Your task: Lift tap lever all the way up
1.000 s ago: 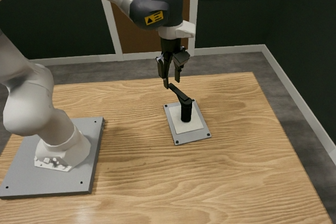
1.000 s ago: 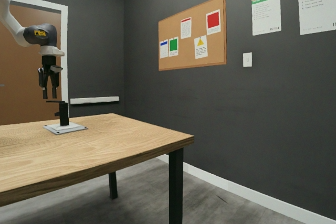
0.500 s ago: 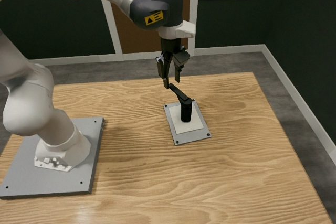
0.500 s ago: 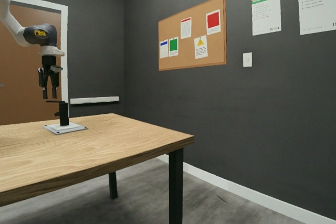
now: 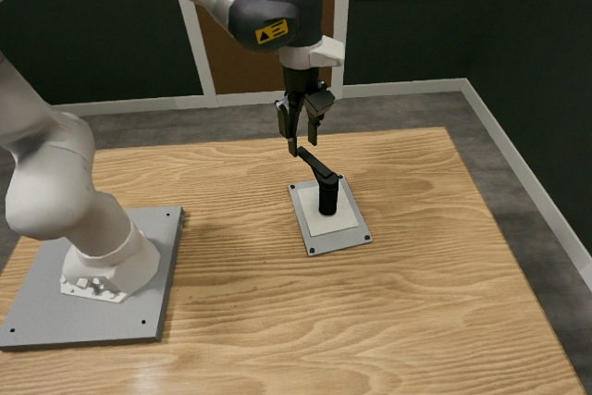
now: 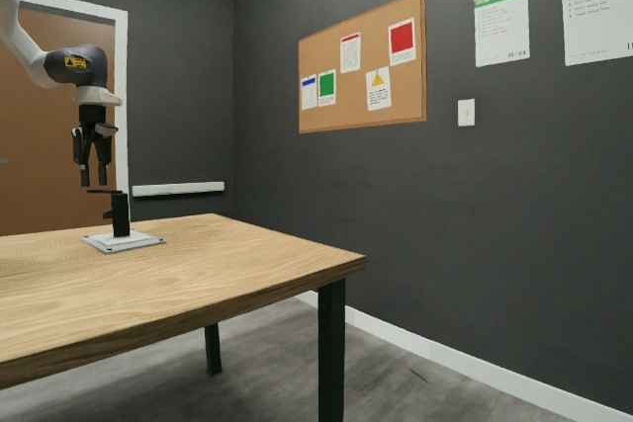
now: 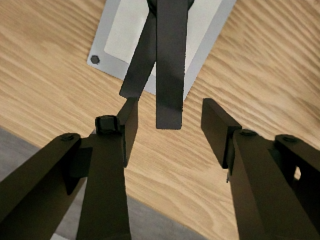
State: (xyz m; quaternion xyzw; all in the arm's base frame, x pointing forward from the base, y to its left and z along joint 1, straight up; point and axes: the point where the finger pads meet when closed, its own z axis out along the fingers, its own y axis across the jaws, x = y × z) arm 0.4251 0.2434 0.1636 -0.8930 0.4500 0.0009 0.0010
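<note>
Now: hand 5 cm above the lever, 3 cm to the left of it and 2 cm short of it. Also, from my hand: tap 9 cm below, 6 cm to the right, 4 cm ahead.
</note>
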